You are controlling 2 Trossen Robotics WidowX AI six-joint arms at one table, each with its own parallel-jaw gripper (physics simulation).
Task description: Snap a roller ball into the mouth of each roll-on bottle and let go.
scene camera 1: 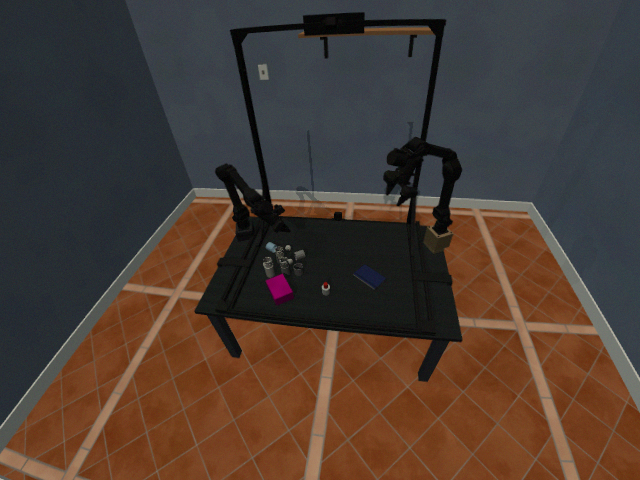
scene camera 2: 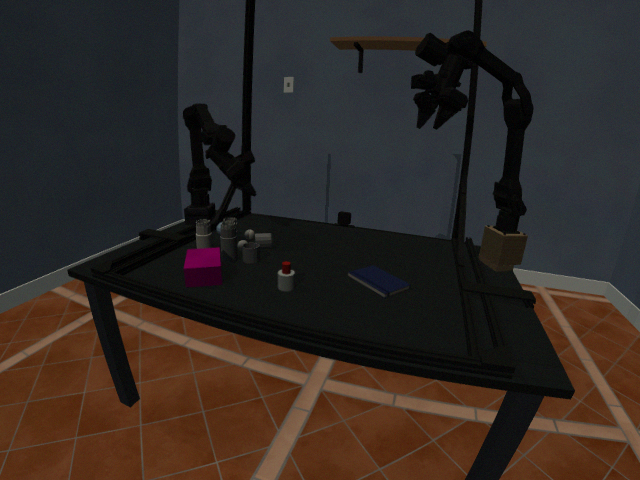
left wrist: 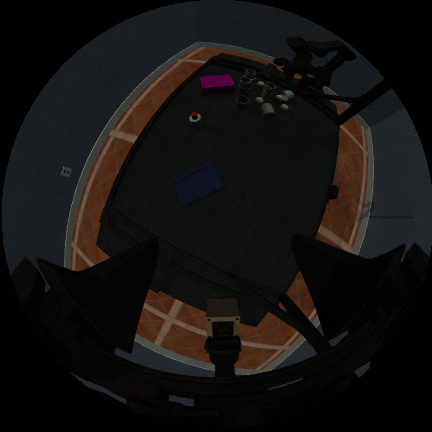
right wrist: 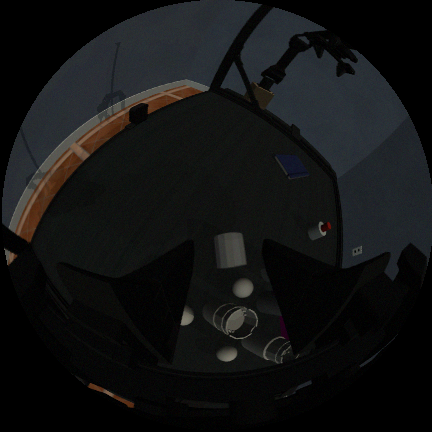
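Several upright bottles with clear ringed mouths stand clustered at the table's left in scene camera 1, among them a tall bottle, another bottle and a short one. A pale round surface shows inside the second's mouth; I cannot tell whether it is a ball. Loose whitish balls lie among them, including one ball and another ball. My right gripper is partly open and empty above the cluster's back edge. My left gripper is open, empty and high.
A grey cylinder lies on its side by the balls. A light blue object is behind. A magenta box, a red-topped white bottle and a blue book are nearer the front.
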